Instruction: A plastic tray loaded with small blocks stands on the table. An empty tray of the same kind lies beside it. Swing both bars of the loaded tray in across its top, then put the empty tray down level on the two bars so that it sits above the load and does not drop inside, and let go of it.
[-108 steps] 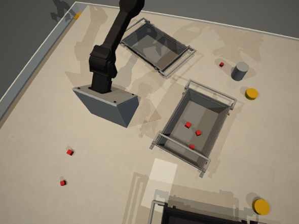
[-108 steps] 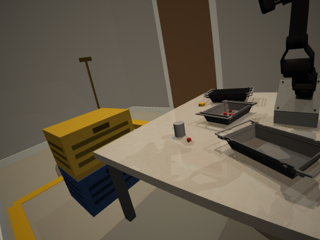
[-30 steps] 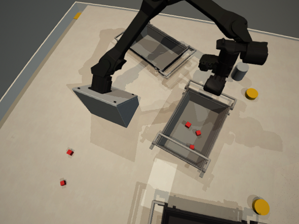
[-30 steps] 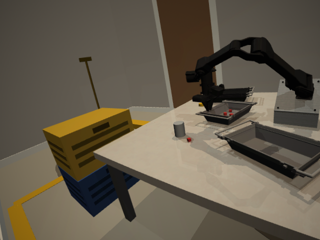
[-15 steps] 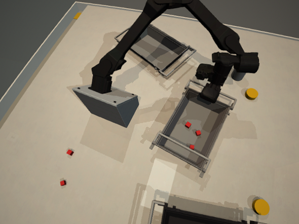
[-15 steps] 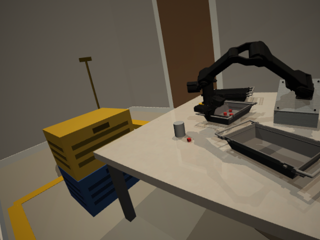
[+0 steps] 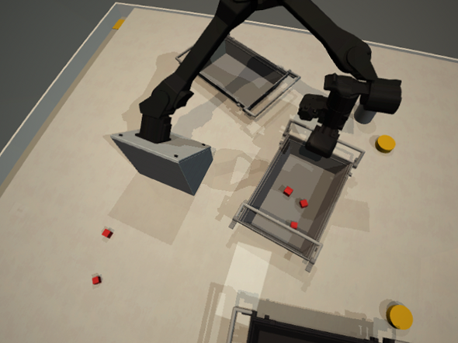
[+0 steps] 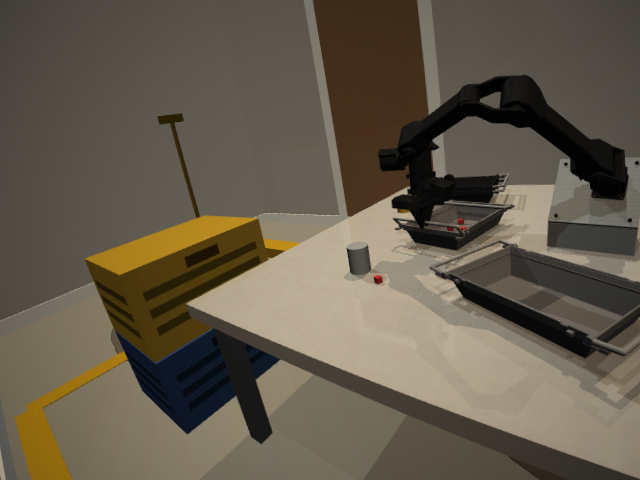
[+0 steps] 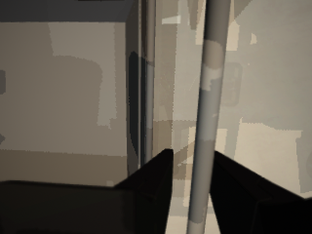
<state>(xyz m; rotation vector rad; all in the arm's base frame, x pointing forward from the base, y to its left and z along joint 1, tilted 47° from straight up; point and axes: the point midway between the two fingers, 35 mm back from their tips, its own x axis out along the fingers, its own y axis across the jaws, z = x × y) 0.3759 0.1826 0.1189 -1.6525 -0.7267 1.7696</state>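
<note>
Now: gripper tip 330 mm past the empty tray, 160 mm to the right of it and 30 mm above it. Also, from my gripper tip: red block: 210 mm to the left, 60 mm below.
</note>
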